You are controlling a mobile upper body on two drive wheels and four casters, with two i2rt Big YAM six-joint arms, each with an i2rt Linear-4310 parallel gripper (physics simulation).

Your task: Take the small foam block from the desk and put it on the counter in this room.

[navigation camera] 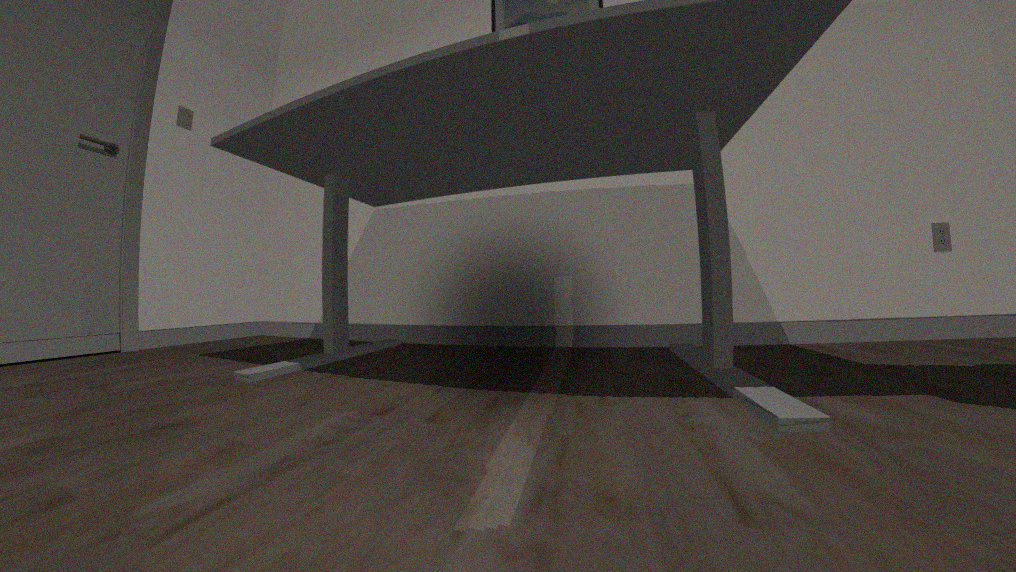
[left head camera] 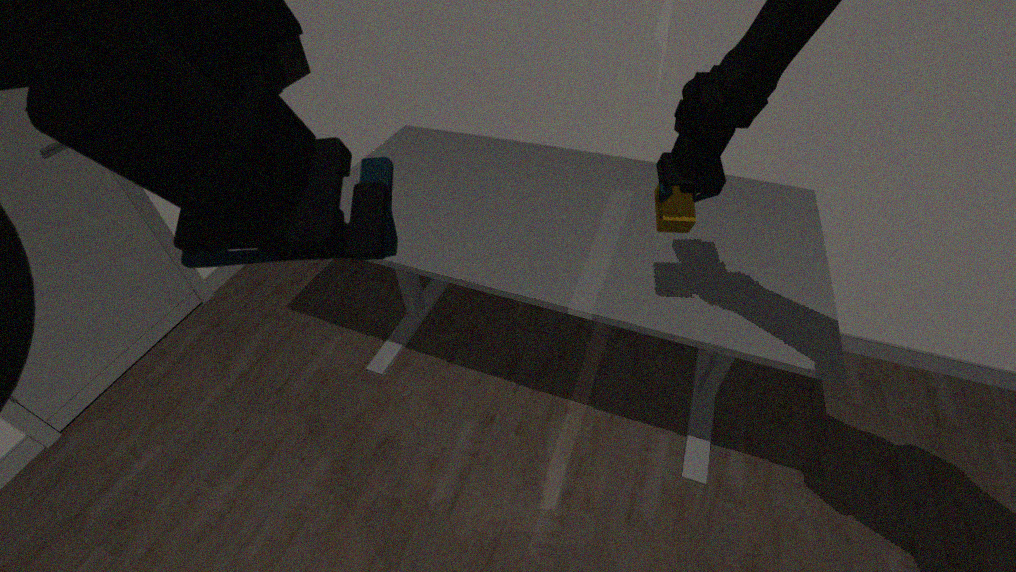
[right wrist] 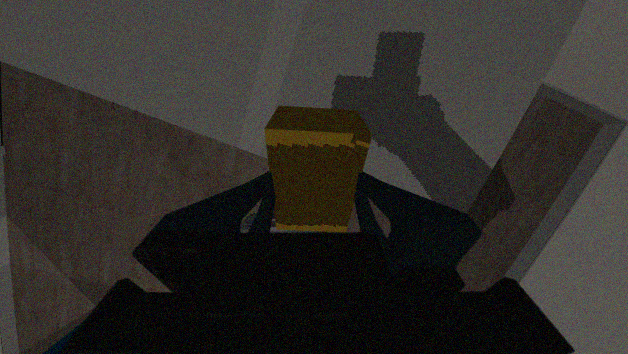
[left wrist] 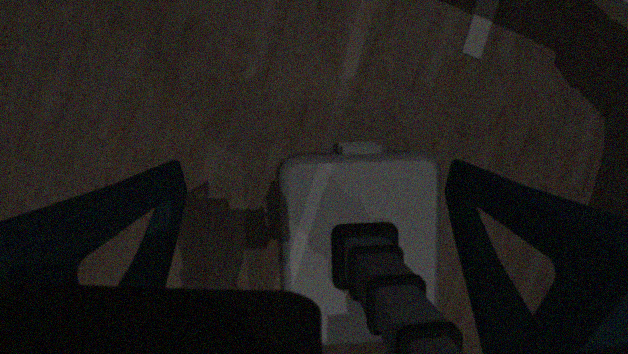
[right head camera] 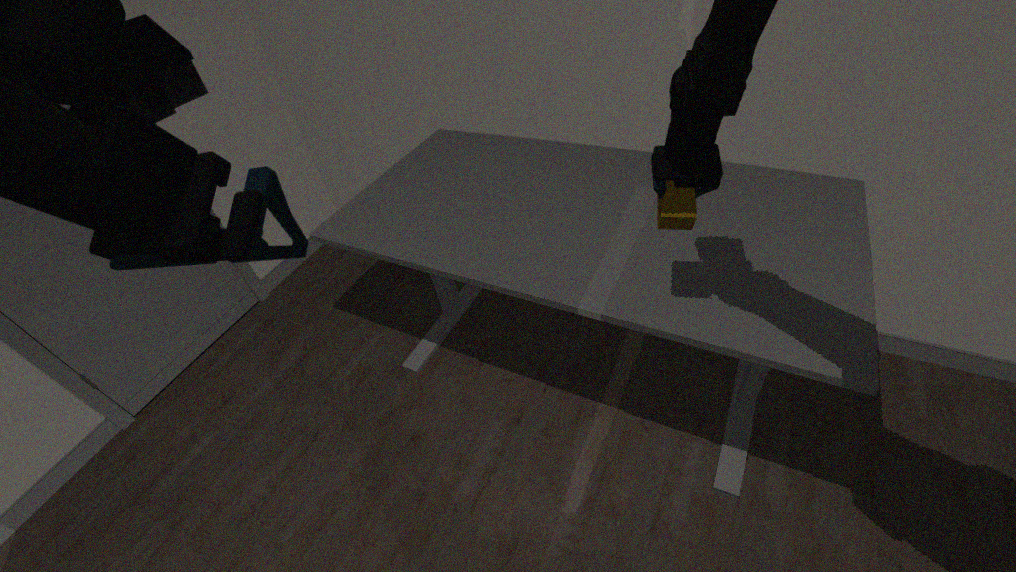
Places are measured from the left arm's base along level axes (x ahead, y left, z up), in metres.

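Pixels of known places: left gripper, fingertip midpoint: (left head camera: 336, 249) (left wrist: 315, 175) (right head camera: 259, 252); right gripper, fingertip midpoint: (left head camera: 675, 200) (right wrist: 314, 177) (right head camera: 677, 195).
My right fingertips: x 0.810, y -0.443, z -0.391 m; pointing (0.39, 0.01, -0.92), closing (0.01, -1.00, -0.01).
Behind a point stands the place of what it marks.
The small foam block (left head camera: 674, 210) @(x 0.780, y -0.434, z -0.393 m) (right head camera: 676, 206) @(x 0.780, y -0.438, z -0.394 m) (right wrist: 316, 175) @(x 0.815, y -0.445, z -0.378 m) is yellow. My right gripper (right wrist: 314, 177) @(x 0.810, y -0.443, z -0.391 m) is shut on it and holds it up, in line with the desk in the head camera views. The desk (left head camera: 511, 213) @(x 1.198, y -0.111, z -0.690 m) (right head camera: 526, 213) @(x 1.197, y -0.096, z -0.690 m) (navigation camera: 497, 120) @(x 1.082, y -0.264, z -0.715 m) is a grey top on two legs; the right arm's shadow falls on it. My left gripper (left wrist: 315, 175) @(x 0.354, y -0.014, z -0.131 m) is open and empty, with its fingers wide apart, above the robot's base and the floor. The counter does not show in these views.
A grey door (left head camera: 92, 234) @(x 1.329, y 1.524, z -0.832 m) (right head camera: 127, 312) @(x 1.057, y 1.618, z -1.001 m) (navigation camera: 60, 213) @(x 1.327, y 1.525, z -0.815 m) with a handle (navigation camera: 98, 145) @(x 1.413, y 1.495, z -0.488 m) stands at the left. A wall (navigation camera: 867, 177) @(x 1.154, y -1.740, z -0.759 m) runs behind the desk. The desk's feet (navigation camera: 782, 405) (navigation camera: 266, 370) stick out on the wood floor (navigation camera: 355, 483) @(x 0.677, y -0.058, z -1.410 m). The robot's pale base (left wrist: 360, 192) @(x 0.203, y -0.215, z -1.150 m) shows in the left wrist view.
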